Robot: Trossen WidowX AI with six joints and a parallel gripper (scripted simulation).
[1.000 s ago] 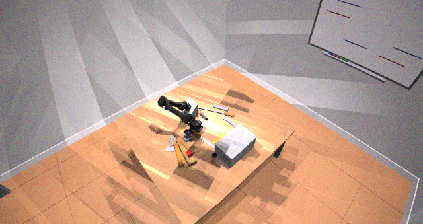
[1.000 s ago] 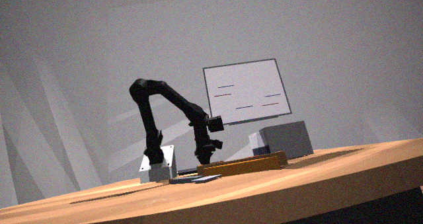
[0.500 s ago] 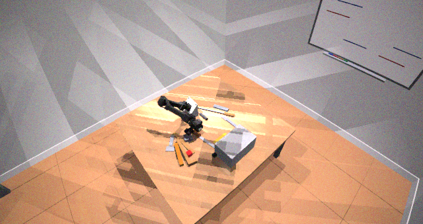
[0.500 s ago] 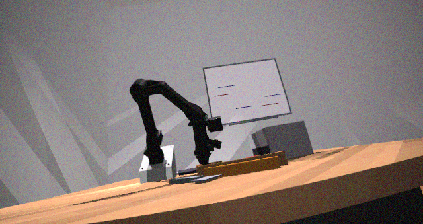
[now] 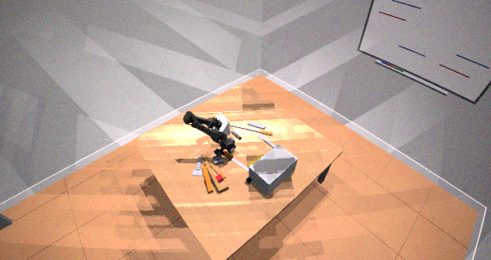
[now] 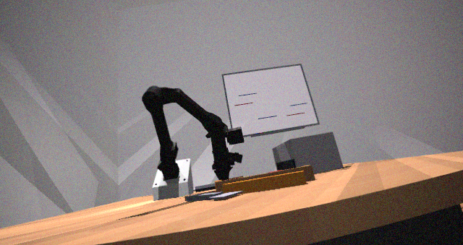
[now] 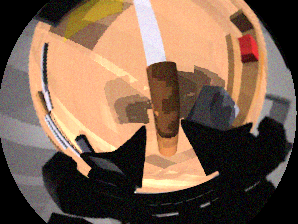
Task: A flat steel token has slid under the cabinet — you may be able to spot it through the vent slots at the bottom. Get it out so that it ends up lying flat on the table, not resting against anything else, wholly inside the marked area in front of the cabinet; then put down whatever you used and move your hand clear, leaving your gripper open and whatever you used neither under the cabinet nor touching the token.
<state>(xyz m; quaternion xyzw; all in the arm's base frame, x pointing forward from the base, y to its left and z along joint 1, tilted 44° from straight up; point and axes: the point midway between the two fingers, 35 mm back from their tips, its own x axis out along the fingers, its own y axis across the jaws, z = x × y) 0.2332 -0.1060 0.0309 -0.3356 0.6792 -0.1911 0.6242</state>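
My gripper tip is 2 cm short of the grey block, 8 cm to the left of it and 1 cm below it. From my gripper tip the other things lie so: orange bar (11 cm ahead, 24 cm to the right); thin wooden stick (3 cm ahead, 14 cm to the right); red block (17 cm ahead, 17 cm to the right, 1 cm above).
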